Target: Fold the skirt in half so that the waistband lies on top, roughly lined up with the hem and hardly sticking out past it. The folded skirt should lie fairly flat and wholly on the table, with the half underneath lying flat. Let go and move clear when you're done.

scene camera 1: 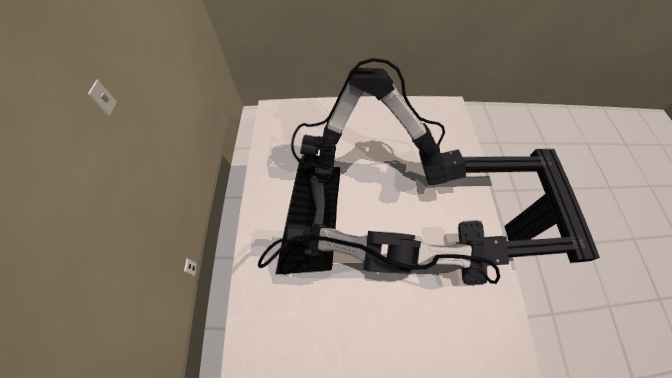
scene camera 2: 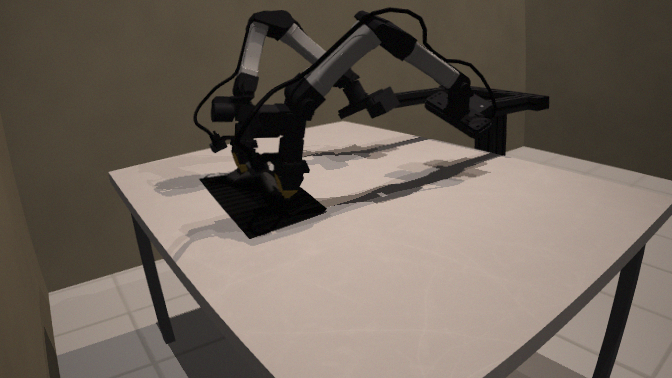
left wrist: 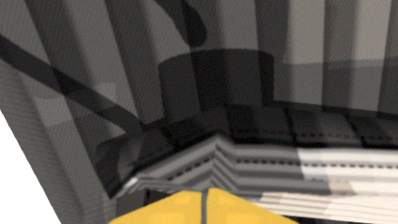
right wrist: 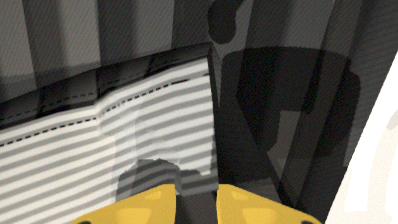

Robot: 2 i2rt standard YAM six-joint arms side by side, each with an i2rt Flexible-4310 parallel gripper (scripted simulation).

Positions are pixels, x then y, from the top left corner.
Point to a black pleated skirt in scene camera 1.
313,201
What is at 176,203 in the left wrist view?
The left gripper.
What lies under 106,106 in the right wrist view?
A black pleated skirt.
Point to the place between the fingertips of the left gripper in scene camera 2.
At 285,197
